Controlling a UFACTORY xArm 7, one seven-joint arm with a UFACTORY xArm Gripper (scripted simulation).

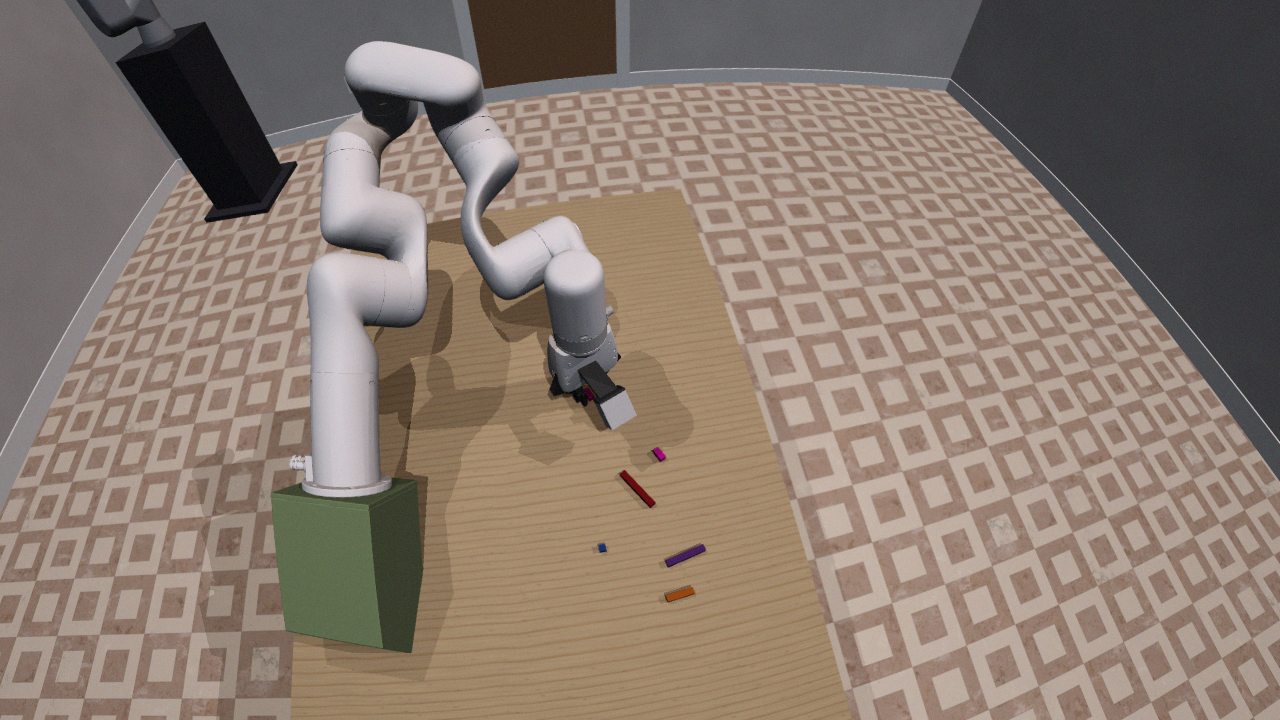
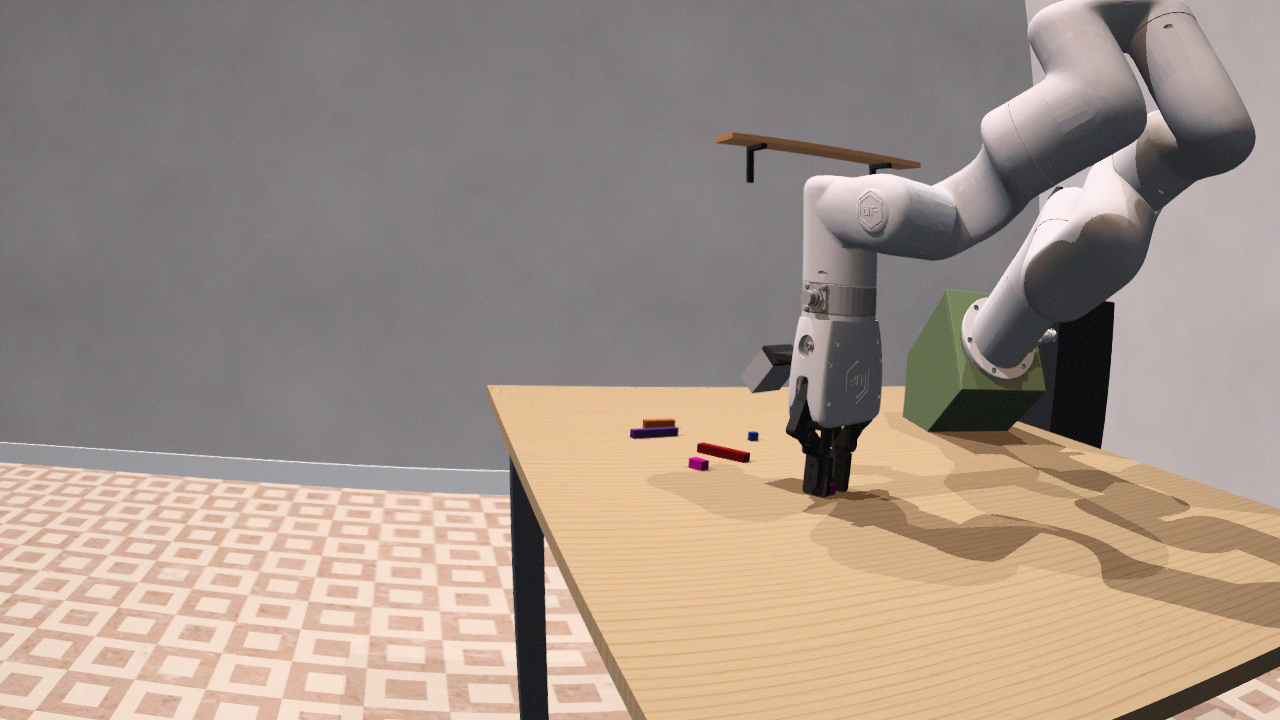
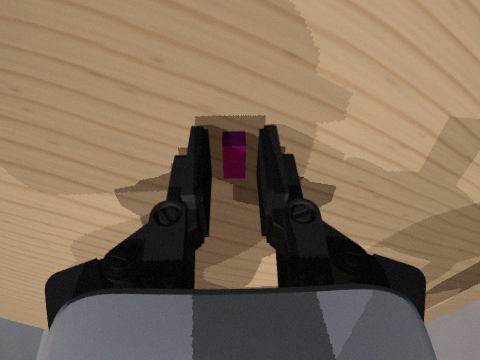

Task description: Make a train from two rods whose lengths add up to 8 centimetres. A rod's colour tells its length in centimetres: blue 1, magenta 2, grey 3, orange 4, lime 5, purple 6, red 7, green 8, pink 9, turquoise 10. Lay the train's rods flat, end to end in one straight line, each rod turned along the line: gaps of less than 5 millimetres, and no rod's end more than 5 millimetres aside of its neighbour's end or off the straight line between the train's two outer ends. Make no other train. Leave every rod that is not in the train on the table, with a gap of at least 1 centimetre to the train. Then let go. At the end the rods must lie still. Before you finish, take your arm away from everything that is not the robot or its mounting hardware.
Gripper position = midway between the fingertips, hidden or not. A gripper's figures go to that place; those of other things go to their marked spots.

The gripper (image 3: 234, 150) is 0.13 m from the lens. A magenta rod (image 3: 233, 142) is 0.12 m from the lens.
